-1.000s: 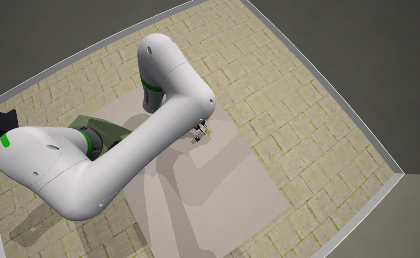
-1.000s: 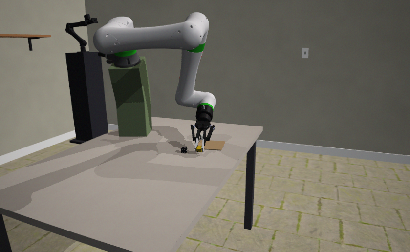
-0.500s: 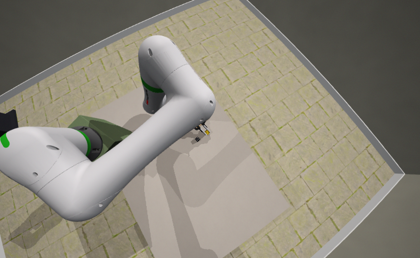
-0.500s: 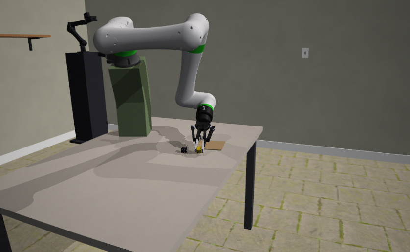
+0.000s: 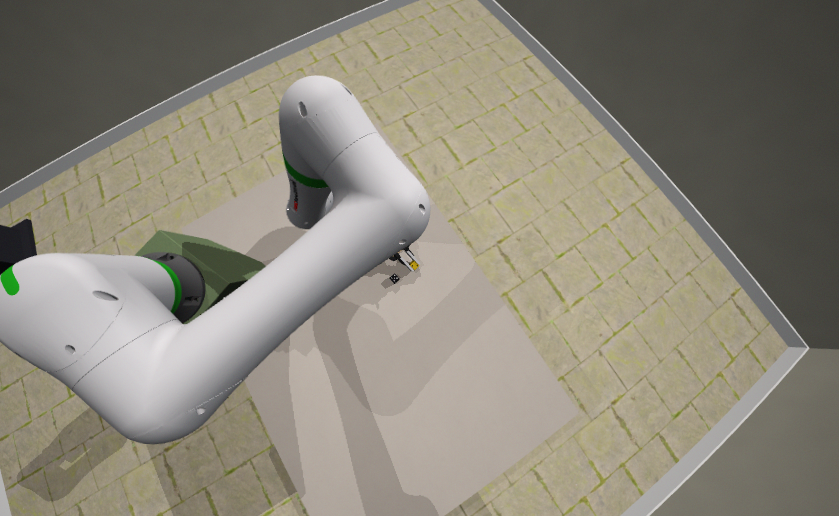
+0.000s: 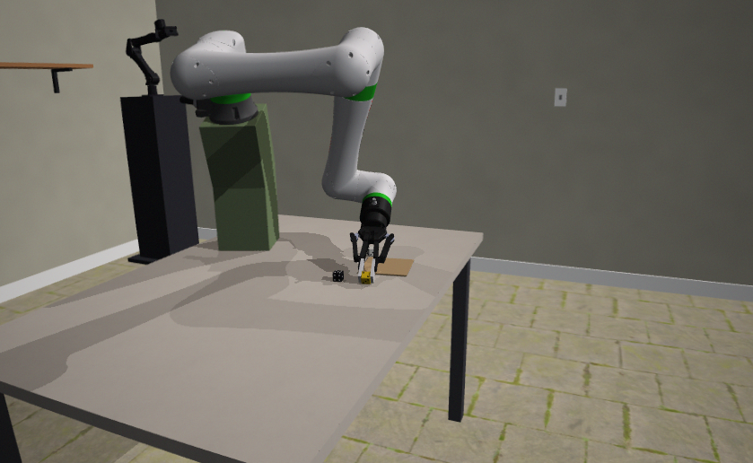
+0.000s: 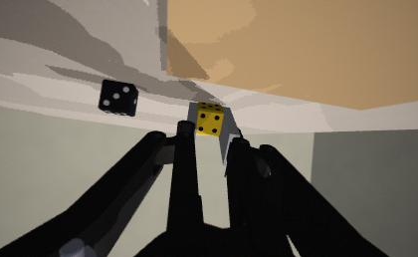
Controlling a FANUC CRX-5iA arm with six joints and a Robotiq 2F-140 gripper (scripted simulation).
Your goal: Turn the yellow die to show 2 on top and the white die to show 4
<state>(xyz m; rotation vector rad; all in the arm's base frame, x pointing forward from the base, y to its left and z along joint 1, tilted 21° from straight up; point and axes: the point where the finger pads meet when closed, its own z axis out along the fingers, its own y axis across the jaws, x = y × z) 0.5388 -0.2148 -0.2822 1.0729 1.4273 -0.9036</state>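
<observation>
Now: the yellow die 20 mm to the right of my hand, 10 mm below it and 10 mm ahead of it. From my hand the other things lie so: tan mat 130 mm to the left, 30 mm below, 10 mm ahead; then white die 210 mm to the left, 80 mm behind, 20 mm below; then black die 80 mm behind, 30 mm to the right, 20 mm below.
</observation>
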